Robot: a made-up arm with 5 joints. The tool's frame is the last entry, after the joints.
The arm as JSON. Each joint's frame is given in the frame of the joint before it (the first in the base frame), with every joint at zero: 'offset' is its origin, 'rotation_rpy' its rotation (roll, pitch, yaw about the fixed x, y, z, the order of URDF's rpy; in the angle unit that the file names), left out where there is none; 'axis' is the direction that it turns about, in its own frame. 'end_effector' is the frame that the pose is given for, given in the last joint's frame.
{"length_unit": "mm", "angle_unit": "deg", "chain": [
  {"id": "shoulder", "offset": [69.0, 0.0, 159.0], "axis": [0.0, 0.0, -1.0]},
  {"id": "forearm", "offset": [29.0, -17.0, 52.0], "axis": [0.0, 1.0, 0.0]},
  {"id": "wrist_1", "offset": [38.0, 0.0, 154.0], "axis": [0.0, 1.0, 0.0]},
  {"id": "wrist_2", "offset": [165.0, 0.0, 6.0], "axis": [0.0, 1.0, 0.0]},
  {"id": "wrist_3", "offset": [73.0, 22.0, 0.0], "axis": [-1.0, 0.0, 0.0]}
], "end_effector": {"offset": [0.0, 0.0, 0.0], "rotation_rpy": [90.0, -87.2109, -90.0]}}
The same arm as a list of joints. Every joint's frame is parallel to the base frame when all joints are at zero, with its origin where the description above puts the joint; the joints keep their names.
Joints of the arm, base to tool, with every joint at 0 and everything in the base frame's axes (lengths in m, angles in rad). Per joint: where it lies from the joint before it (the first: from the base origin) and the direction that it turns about. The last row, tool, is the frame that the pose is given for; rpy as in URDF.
shoulder: axis 0 0 -1 xyz 0.069 0 0.159
forearm: axis 0 1 0 xyz 0.029 -0.017 0.052
wrist_1: axis 0 1 0 xyz 0.038 0 0.154
wrist_2: axis 0 1 0 xyz 0.165 0 0.006
wrist_3: axis -1 0 0 xyz 0.073 0.022 0
tool: xyz 0 0 0 rpy 1.5708 -1.5221 -1.5708

